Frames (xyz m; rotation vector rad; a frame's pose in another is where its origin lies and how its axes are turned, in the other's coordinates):
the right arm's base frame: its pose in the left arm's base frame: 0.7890 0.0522 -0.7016 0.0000 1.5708 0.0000
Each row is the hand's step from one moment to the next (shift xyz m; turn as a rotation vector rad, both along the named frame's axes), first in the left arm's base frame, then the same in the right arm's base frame.
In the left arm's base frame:
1: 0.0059 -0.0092 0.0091 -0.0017 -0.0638 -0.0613
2: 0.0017 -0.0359 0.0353 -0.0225 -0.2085 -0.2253
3: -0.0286 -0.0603 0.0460 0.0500 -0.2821 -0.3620
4: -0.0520 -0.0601 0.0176 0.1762 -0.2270 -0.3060
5: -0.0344 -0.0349 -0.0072 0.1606 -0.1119 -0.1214
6: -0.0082 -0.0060 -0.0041 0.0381 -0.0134 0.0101
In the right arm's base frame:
1: -0.0091 -0.0092 0.0059 0.0613 -0.0638 -0.0017
2: -0.0353 -0.0359 0.0017 0.2253 -0.2085 -0.0225
3: -0.0460 -0.0603 -0.0286 0.3620 -0.2821 0.0500
4: -0.0176 -0.0601 -0.0520 0.3060 -0.2270 0.1762
5: 0.0072 -0.0349 -0.0344 0.1214 -0.1119 0.1606
6: 0.0041 -0.0060 -0.0082 -0.0101 -0.0134 0.0381

